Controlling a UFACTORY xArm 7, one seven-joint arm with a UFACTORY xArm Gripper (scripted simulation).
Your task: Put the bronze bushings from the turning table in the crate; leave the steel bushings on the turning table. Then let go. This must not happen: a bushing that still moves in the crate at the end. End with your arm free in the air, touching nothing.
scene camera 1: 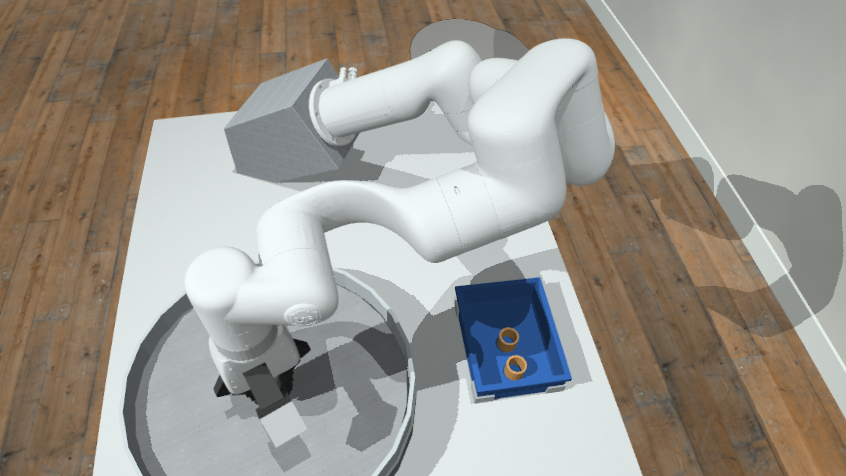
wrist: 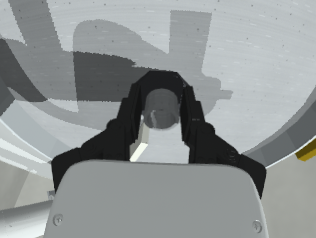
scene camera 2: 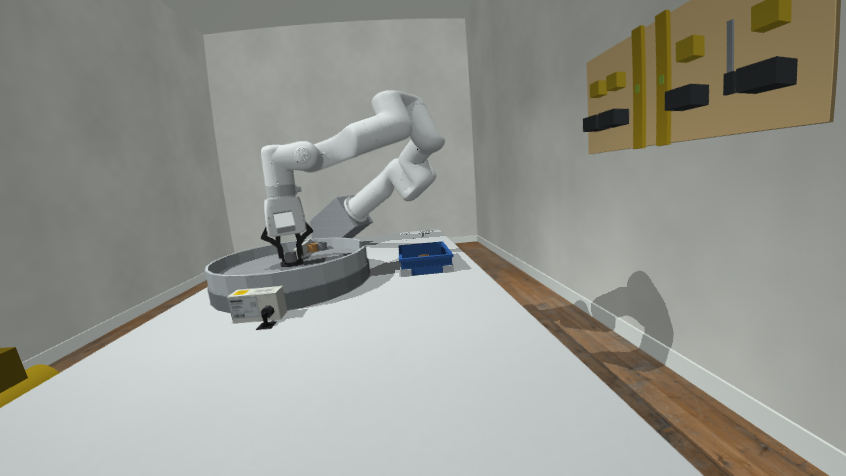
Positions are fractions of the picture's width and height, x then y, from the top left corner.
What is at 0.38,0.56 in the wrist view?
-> My gripper.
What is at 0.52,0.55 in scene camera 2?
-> A blue crate.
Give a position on a grey turning table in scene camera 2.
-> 0.32,0.56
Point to a blue crate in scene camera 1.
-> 0.62,0.64
